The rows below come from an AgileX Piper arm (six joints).
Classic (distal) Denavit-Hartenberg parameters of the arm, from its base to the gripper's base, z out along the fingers. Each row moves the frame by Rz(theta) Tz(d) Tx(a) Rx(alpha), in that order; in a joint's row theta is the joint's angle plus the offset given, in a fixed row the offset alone. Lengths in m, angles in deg.
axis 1: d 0.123, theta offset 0, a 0, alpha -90
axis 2: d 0, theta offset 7.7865, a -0.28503, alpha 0
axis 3: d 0, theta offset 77.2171, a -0.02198, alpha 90
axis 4: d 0.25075, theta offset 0, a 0, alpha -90
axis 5: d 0, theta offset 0, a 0, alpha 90
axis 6: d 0.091, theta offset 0, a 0, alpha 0
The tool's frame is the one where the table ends.
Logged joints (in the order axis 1, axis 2, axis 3, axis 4, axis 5, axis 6), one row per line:
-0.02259, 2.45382, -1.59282, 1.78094, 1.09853, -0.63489
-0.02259, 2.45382, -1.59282, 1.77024, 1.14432, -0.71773
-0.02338, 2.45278, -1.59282, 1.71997, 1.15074, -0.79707
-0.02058, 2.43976, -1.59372, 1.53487, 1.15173, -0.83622
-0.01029, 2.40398, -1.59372, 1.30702, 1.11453, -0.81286
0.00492, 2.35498, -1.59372, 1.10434, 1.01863, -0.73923
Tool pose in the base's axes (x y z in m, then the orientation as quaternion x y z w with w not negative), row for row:
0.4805, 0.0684, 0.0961, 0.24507, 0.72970, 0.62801, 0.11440
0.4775, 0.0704, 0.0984, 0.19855, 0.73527, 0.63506, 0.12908
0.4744, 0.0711, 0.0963, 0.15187, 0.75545, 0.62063, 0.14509
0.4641, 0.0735, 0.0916, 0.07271, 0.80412, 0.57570, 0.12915
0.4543, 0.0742, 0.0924, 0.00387, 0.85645, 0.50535, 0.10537
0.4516, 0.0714, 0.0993, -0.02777, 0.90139, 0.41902, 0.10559
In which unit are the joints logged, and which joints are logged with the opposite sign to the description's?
The joints are logged in radians. Opposite sign: none.
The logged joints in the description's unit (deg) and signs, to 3 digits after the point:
-1.294, 140.594, -91.262, 102.040, 62.941, -36.377
-1.294, 140.594, -91.262, 101.427, 65.565, -41.123
-1.340, 140.534, -91.262, 98.547, 65.933, -45.669
-1.179, 139.788, -91.313, 87.942, 65.989, -47.912
-0.590, 137.738, -91.313, 74.887, 63.858, -46.573
0.282, 134.930, -91.313, 63.274, 58.363, -42.355

